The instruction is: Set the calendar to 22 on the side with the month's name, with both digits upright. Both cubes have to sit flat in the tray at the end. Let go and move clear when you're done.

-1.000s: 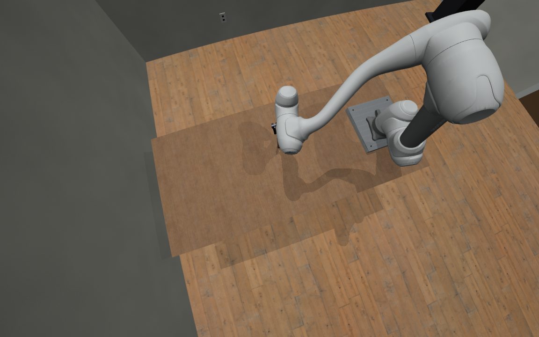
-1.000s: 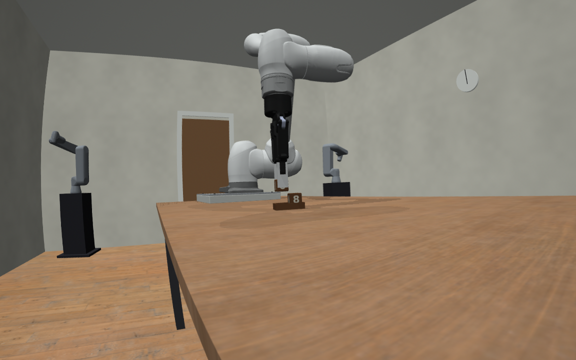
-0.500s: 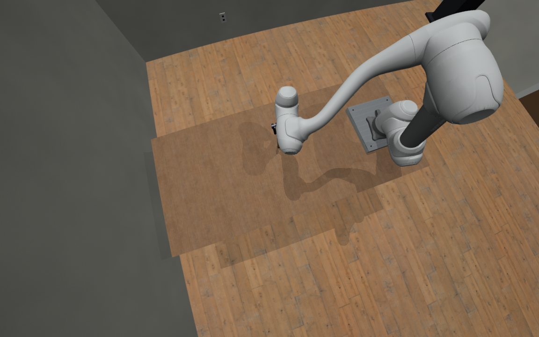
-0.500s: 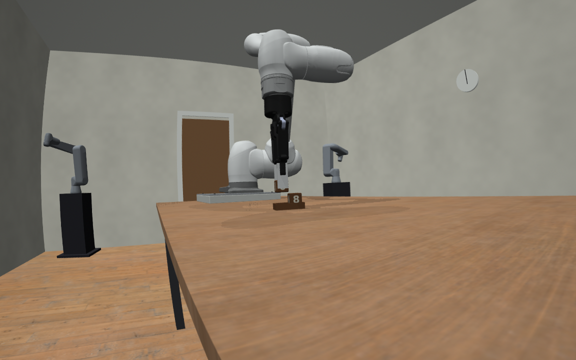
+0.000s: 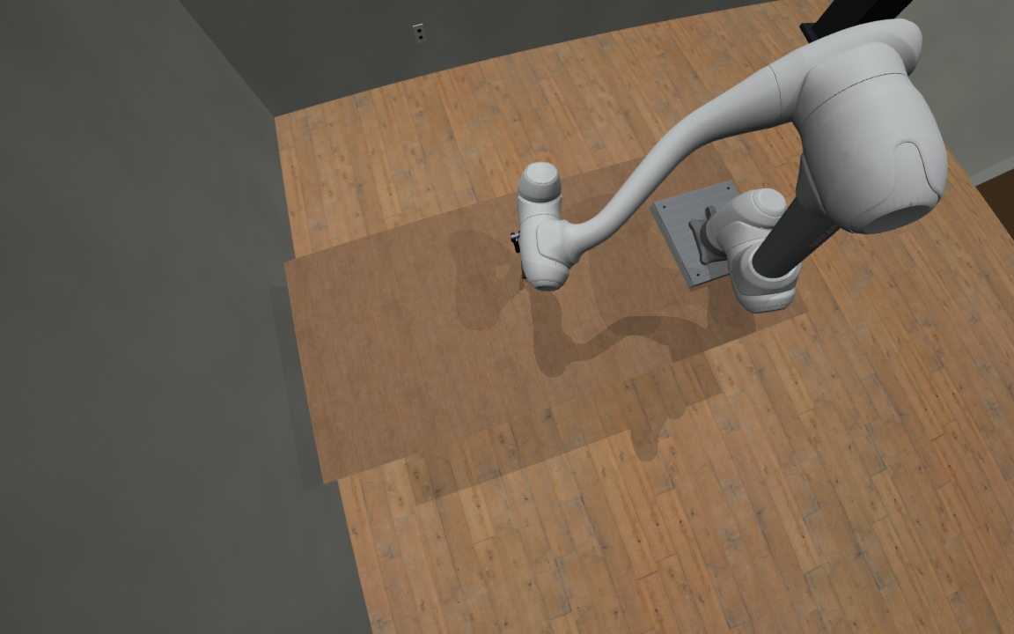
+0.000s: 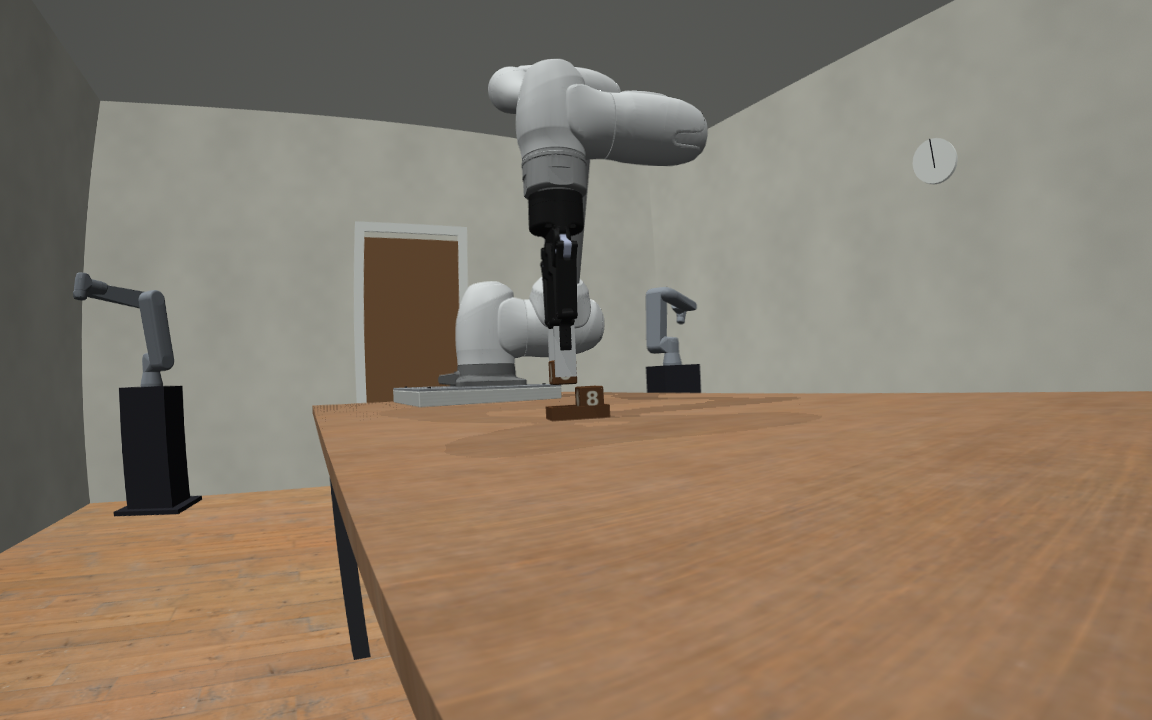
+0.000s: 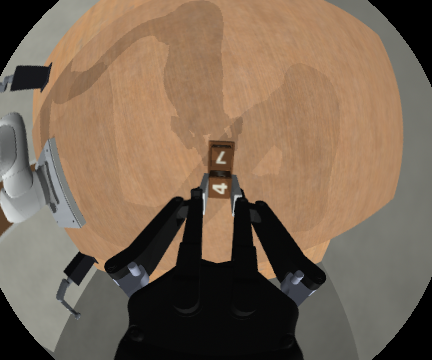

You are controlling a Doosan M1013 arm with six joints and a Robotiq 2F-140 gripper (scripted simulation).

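Right now my hand is 2 cm to the right of the calendar tray and 8 cm above it.
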